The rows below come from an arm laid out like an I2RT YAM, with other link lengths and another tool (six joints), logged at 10 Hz.
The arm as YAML. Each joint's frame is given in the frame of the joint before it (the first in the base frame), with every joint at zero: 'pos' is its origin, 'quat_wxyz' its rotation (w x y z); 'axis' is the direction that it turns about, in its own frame. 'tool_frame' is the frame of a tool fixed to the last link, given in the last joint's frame.
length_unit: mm
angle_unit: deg
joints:
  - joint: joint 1
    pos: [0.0, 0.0, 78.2]
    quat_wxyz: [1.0, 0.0, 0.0, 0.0]
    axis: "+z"
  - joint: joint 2
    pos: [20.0, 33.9, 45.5]
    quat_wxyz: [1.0, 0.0, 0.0, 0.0]
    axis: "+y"
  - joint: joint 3
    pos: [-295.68, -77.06, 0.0]
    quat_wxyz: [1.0, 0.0, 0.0, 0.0]
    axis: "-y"
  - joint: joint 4
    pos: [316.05, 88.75, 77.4]
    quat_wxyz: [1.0, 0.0, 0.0, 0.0]
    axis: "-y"
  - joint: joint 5
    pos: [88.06, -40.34, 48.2]
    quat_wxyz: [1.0, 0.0, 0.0, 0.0]
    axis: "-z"
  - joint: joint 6
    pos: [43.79, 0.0, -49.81]
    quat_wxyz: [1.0, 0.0, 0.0, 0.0]
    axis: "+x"
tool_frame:
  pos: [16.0, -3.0, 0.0]
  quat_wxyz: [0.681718, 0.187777, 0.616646, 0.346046]
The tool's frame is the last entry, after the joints.
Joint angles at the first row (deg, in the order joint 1, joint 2, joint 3, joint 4, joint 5, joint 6):
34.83, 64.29, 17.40, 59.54, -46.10, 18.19
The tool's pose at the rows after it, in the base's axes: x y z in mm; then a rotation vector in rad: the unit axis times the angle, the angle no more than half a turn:
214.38 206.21 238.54 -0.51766 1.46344 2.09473
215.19 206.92 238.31 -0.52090 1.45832 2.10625
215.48 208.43 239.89 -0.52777 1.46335 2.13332
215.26 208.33 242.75 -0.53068 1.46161 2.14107
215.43 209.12 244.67 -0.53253 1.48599 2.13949
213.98 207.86 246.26 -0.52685 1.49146 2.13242
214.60 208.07 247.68 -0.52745 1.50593 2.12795
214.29 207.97 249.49 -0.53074 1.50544 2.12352
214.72 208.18 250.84 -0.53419 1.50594 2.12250
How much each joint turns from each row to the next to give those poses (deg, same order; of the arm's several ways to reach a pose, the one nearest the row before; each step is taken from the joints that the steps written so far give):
0.05, 0.37, 0.11, 0.45, -0.30, 0.35
-0.05, 0.80, 0.13, 1.24, -0.46, 0.66
0.04, 0.46, 0.47, 0.38, -1.19, 1.22
-0.05, -0.41, 0.25, -0.36, -0.37, 0.41
0.06, -0.96, 0.57, -2.99, -0.36, -0.66
0.01, -1.21, -0.12, -1.58, 0.35, -0.36
-0.06, -0.54, 0.44, -1.91, -0.16, -0.55
0.03, -0.47, 0.16, -0.76, 0.07, -0.34
-0.03, -0.10, 0.26, -0.42, -0.13, -0.16

